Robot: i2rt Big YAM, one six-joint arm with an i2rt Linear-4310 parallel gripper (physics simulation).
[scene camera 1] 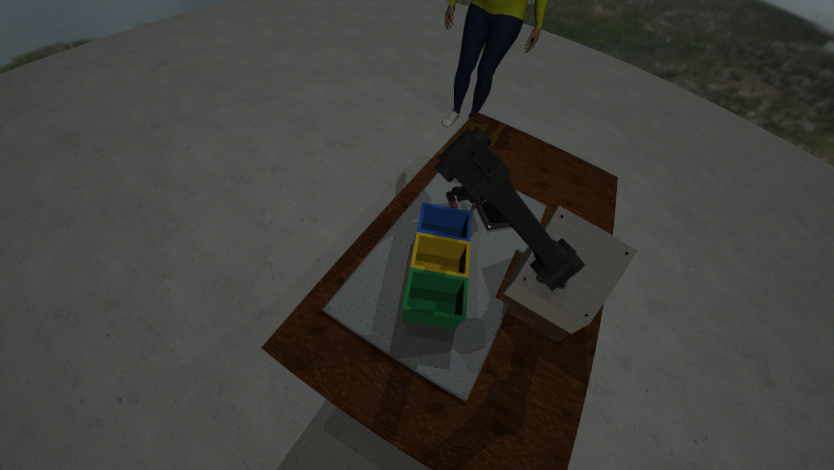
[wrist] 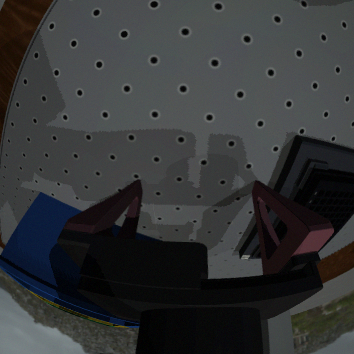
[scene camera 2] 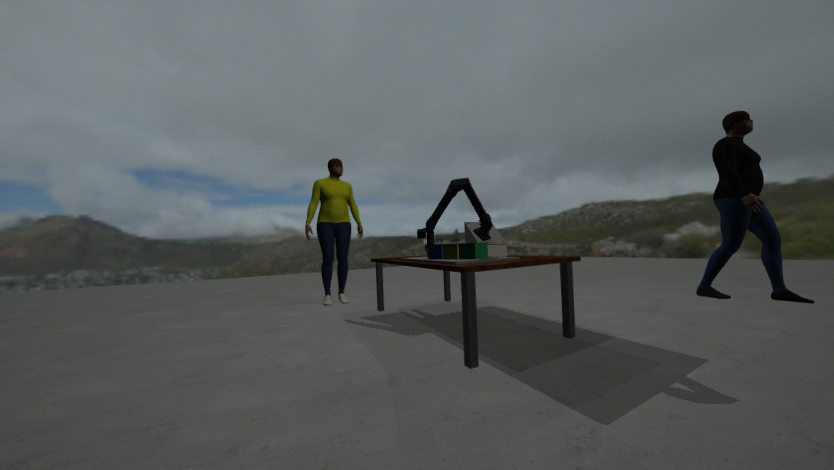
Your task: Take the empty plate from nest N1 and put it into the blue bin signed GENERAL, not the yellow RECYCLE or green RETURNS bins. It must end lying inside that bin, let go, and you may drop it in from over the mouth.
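Frame: origin at the arm's base, x back, y left, z down, level; millimetres.
Seen in the pictures: gripper, fingertip midpoint: [wrist: 197, 185]; arm's base, link origin: [scene camera 1: 555, 265] [scene camera 2: 481, 234].
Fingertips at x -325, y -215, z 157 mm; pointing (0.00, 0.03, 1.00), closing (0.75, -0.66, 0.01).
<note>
Pixels of each thing's top centre, then the offset from my fingertips to it. Level surfaces: height alone.
- black nest, top centre: [wrist: 314, 223] [scene camera 1: 494, 208] dz -17, dx +117, dy -55 mm
- dark gridded piece, top centre: [wrist: 316, 230] [scene camera 1: 495, 207] dz -25, dx +118, dy -55 mm
- yellow bin, top centre: [wrist: 76, 313] [scene camera 1: 441, 254] [scene camera 2: 456, 243] dz -99, dx +0, dy +291 mm
- board, surface height: dz +1 mm
My gripper [scene camera 1: 465, 204] [wrist: 197, 185] is open with nothing between its fingers, over the perforated board beside the blue bin. A black nest [scene camera 1: 489, 226] [wrist: 286, 172] lies to the right of the fingers in the wrist view, partly behind the right finger and cut by the frame edge. A dark gridded piece [wrist: 332, 200], which looks like the plate, sits inside it; it is too dark to be sure. The blue bin [scene camera 1: 444, 219] [scene camera 2: 435, 251] [wrist: 37, 227] stands at the left in the wrist view. No plate shows inside it in scene camera 1. The labels are not readable.
The yellow bin [scene camera 1: 441, 251] [scene camera 2: 450, 251] adjoins the blue one, and the green bin [scene camera 1: 435, 291] [scene camera 2: 473, 251] adjoins the yellow. The arm's base block [scene camera 1: 595, 251] stands beside the board [scene camera 1: 361, 297]. A person in a yellow top [scene camera 1: 490, 40] [scene camera 2: 335, 201] stands beyond the table's far end.
</note>
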